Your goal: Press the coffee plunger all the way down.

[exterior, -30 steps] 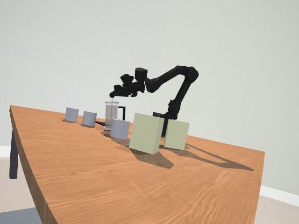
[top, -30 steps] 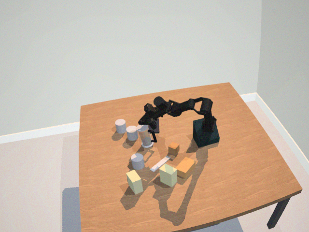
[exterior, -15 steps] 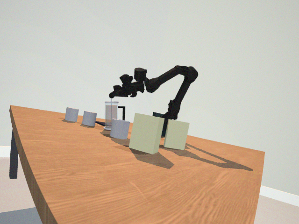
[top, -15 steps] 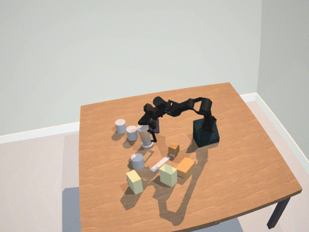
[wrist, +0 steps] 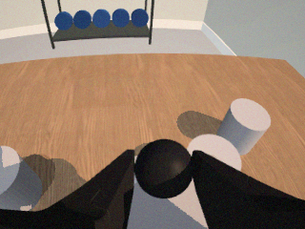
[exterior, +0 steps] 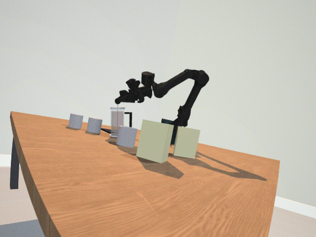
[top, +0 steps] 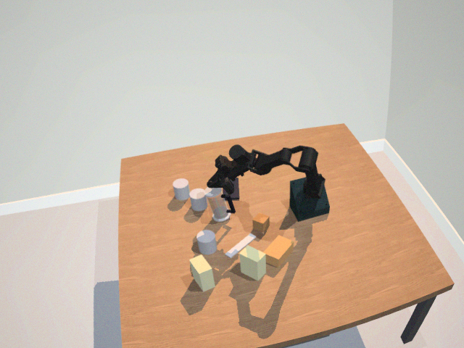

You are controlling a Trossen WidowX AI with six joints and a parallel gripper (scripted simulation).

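Right now the glass coffee press is 30 mm behind my gripper tip, 10 mm to the left of it and 80 mm below it. Round my gripper tip: flat bar 80 mm behind, 200 mm to the left, 170 mm below.
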